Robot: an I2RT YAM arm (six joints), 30 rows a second.
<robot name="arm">
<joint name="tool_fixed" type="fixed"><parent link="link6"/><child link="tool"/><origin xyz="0 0 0" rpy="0 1.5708 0"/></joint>
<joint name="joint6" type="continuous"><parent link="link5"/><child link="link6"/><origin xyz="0.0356 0 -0.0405" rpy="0 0 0"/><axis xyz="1 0 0"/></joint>
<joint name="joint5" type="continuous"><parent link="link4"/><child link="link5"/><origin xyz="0.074 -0.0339 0.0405" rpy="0 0 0"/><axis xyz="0 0 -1"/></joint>
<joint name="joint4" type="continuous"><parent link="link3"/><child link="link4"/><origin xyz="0.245 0.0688 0.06" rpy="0 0 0"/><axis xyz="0 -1 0"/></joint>
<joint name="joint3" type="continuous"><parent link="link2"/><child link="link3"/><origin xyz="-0.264 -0.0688 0" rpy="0 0 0"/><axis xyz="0 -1 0"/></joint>
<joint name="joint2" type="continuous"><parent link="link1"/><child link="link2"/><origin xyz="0.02 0.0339 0.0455" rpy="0 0 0"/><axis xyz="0 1 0"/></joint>
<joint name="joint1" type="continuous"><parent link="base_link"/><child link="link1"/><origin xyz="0 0 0.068" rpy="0 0 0"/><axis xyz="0 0 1"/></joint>
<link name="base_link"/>
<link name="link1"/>
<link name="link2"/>
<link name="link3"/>
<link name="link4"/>
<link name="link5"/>
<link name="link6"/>
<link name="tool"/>
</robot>
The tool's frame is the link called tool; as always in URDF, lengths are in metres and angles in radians. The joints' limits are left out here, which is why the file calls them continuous.
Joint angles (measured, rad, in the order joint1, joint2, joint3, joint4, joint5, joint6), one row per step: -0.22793, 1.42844, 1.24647, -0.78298, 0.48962, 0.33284; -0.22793, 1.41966, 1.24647, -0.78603, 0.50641, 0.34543; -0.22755, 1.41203, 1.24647, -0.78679, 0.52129, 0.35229; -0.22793, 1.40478, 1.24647, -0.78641, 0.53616, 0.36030; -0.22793, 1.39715, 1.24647, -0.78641, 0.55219, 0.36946; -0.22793, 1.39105, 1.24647, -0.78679, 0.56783, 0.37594; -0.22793, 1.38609, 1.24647, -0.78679, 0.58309, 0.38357; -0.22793, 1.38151, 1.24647, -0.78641, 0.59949, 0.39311; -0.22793, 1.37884, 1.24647, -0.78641, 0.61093, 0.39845; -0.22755, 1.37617, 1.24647, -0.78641, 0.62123, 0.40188; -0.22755, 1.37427, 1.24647, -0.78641, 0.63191, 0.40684; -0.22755, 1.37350, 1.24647, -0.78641, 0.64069, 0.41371; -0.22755, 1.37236, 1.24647, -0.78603, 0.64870, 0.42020; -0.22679, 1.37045, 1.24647, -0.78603, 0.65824, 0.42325; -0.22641, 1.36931, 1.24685, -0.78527, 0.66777, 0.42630; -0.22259, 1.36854, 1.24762, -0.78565, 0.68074, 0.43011; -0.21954, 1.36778, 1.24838, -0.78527, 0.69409, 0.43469; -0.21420, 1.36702, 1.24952, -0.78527, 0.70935, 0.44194; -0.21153, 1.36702, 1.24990, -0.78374, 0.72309, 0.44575; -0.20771, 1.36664, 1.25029, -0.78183, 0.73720, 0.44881
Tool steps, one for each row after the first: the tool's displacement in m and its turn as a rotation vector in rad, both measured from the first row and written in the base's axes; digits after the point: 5 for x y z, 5 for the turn. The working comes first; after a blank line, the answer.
Tool pose at each row, in the base's axes (x y z in m, rotation vector in rad; the steps are taken from these numbers as rounded here): 0.28299, -0.08283, 0.30285, 0.86415, 2.30765, -0.57262; 0.28083, -0.08287, 0.30530, 0.88279, 2.28834, -0.58615; 0.27911, -0.08283, 0.30753, 0.89403, 2.27178, -0.59909; 0.27748, -0.08303, 0.30973, 0.90734, 2.25339, -0.61141; 0.27573, -0.08313, 0.31202, 0.92168, 2.23374, -0.62422; 0.27424, -0.08327, 0.31386, 0.93295, 2.21750, -0.63821; 0.27299, -0.08344, 0.31541, 0.94525, 2.20128, -0.65132; 0.27182, -0.08367, 0.31690, 0.95972, 2.18317, -0.66472; 0.27107, -0.08384, 0.31779, 0.96837, 2.17198, -0.67487; 0.27038, -0.08388, 0.31866, 0.97427, 2.16254, -0.68433; 0.26980, -0.08406, 0.31934, 0.98221, 2.15250, -0.69392; 0.26947, -0.08424, 0.31968, 0.99148, 2.14316, -0.70073; 0.26912, -0.08439, 0.32014, 1.00012, 2.13364, -0.70647; 0.26862, -0.08434, 0.32080, 1.00482, 2.12540, -0.71511; 0.26831, -0.08443, 0.32143, 1.00994, 2.11661, -0.72373; 0.26823, -0.08368, 0.32208, 1.01273, 2.10785, -0.73474; 0.26814, -0.08316, 0.32277, 1.01723, 2.09730, -0.74580; 0.26817, -0.08207, 0.32360, 1.02220, 2.08471, -0.75652; 0.26826, -0.08170, 0.32407, 1.02637, 2.07408, -0.76839; 0.26837, -0.08102, 0.32467, 1.02865, 2.06332, -0.78004

-0.00216, -0.00004, 0.00245, -0.00991, -0.00975, -0.01867; -0.00388, 0.00000, 0.00468, -0.02070, -0.01780, -0.03175; -0.00551, -0.00020, 0.00688, -0.03116, -0.02736, -0.04642; -0.00726, -0.00030, 0.00917, -0.04205, -0.03754, -0.06221; -0.00875, -0.00044, 0.01101, -0.05324, -0.04442, -0.07585; -0.01000, -0.00061, 0.01256, -0.06352, -0.05141, -0.09008; -0.01117, -0.00084, 0.01405, -0.07399, -0.05951, -0.10626; -0.01192, -0.00101, 0.01494, -0.08164, -0.06362, -0.11662; -0.01261, -0.00105, 0.01581, -0.08909, -0.06679, -0.12461; -0.01319, -0.00123, 0.01649, -0.09615, -0.07012, -0.13423; -0.01352, -0.00141, 0.01683, -0.10081, -0.07389, -0.14399; -0.01387, -0.00156, 0.01729, -0.10512, -0.07831, -0.15306; -0.01437, -0.00151, 0.01795, -0.11196, -0.08077, -0.15991; -0.01468, -0.00160, 0.01858, -0.11886, -0.08360, -0.16717; -0.01476, -0.00085, 0.01923, -0.12794, -0.08555, -0.17340; -0.01485, -0.00033, 0.01992, -0.13720, -0.08871, -0.18117; -0.01482, 0.00076, 0.02075, -0.14693, -0.09360, -0.18952; -0.01473, 0.00113, 0.02122, -0.15678, -0.09634, -0.19735; -0.01462, 0.00181, 0.02182, -0.16723, -0.09947, -0.20380
